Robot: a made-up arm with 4 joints. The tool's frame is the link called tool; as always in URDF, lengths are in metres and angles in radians. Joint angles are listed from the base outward. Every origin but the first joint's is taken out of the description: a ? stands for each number. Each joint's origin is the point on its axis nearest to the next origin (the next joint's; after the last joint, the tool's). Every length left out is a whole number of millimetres.
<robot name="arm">
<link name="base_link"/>
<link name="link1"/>
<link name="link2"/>
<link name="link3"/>
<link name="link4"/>
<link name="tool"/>
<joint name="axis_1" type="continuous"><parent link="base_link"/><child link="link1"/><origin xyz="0.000 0.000 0.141" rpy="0.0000 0.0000 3.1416"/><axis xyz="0 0 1"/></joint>
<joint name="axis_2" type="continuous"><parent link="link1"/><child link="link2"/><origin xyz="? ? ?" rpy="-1.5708 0.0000 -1.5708"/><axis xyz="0 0 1"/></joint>
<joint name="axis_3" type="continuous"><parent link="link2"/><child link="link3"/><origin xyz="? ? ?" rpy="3.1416 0.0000 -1.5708"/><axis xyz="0 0 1"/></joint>
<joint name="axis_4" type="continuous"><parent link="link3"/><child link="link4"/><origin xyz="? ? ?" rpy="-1.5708 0.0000 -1.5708"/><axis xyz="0 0 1"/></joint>
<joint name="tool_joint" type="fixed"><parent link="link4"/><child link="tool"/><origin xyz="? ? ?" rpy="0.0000 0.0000 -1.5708"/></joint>
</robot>
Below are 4 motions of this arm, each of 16 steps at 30 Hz.
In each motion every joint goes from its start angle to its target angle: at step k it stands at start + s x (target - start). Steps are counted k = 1, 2, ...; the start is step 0. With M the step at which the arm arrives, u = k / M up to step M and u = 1 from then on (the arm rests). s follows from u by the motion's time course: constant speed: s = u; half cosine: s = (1 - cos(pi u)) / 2; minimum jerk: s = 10 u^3 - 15 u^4 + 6 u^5.
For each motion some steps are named. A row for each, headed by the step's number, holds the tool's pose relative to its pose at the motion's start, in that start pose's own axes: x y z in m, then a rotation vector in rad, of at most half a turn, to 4 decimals.
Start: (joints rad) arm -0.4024 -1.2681 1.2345 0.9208
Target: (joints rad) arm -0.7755 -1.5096 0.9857 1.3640
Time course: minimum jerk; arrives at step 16
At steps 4, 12, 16:
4: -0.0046 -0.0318 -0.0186 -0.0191 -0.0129 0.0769
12: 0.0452 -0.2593 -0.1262 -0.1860 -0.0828 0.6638
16: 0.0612 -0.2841 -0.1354 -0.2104 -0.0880 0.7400

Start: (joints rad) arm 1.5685 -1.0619 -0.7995 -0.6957
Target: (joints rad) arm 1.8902 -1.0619 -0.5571 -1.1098
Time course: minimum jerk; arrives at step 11
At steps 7, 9, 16:
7: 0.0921 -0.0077 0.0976 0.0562 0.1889 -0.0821
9: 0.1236 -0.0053 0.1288 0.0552 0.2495 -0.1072
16: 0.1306 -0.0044 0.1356 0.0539 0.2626 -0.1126

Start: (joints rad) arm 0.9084 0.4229 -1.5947 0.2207
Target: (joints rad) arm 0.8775 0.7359 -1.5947 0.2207
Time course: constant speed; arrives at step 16
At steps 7, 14, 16:
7: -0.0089 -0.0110 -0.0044 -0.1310 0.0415 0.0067
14: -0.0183 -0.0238 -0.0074 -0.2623 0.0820 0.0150
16: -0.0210 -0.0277 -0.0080 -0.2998 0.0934 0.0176

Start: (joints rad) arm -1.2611 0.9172 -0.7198 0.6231
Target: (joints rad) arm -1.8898 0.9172 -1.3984 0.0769
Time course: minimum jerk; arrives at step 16
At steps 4, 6, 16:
4: -0.0354 0.0405 0.0636 -0.0219 0.0930 -0.0499
6: -0.0814 0.1030 0.1728 -0.0699 0.2432 -0.1220
16: -0.1415 0.2952 0.6248 -0.4142 0.7779 -0.2578

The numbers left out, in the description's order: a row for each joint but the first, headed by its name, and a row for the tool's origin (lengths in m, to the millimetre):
axis_2: 0.406 0.370 0.000
axis_3: -0.051 0.251 0.000
axis_4: -0.008 -0.027 0.000
tool: -0.093 0.386 0.000

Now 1 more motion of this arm.
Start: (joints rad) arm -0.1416 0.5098 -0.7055 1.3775
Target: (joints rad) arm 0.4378 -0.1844 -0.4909 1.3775
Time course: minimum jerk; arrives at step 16
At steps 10, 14, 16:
10: 0.2040 -0.3022 -0.2254 -0.2003 -0.7004 0.2704
14: 0.3086 -0.4039 -0.2452 -0.2347 -0.9317 0.4237
16: 0.3153 -0.4097 -0.2454 -0.2361 -0.9455 0.4341

